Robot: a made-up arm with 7 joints. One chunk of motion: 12 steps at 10 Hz.
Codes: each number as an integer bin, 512 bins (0 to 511) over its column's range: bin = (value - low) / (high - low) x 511, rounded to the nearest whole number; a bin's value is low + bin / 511 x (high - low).
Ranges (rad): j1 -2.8..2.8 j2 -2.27..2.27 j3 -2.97..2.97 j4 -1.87..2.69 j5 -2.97..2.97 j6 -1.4..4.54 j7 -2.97..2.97
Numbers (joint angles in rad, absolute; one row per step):
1: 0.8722 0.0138 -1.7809 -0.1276 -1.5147 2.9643 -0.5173
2: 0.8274 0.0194 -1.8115 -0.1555 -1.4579 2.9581 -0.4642
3: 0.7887 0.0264 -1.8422 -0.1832 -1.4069 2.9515 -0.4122
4: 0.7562 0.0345 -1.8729 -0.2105 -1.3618 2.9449 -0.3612
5: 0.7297 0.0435 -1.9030 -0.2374 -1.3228 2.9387 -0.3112
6: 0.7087 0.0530 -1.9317 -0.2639 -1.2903 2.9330 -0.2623
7: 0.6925 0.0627 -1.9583 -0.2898 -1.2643 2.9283 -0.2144
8: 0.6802 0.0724 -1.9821 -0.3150 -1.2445 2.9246 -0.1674
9: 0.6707 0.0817 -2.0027 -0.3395 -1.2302 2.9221 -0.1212
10: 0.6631 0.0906 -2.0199 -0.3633 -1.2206 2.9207 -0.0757
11: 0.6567 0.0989 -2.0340 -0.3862 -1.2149 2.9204 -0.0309
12: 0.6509 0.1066 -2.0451 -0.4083 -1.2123 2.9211 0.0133
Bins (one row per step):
1: 335 257 102 195 125 375 211
2: 331 258 100 192 130 375 216
3: 327 258 97 189 134 374 220
4: 325 259 94 186 138 374 224
5: 322 260 92 183 142 373 229
6: 320 261 89 180 144 373 233
7: 319 263 87 177 147 372 237
8: 318 264 85 174 148 372 241
9: 317 265 83 172 150 372 245
10: 316 266 82 169 150 372 249
11: 315 267 81 166 151 372 253
12: 315 267 80 164 151 372 257

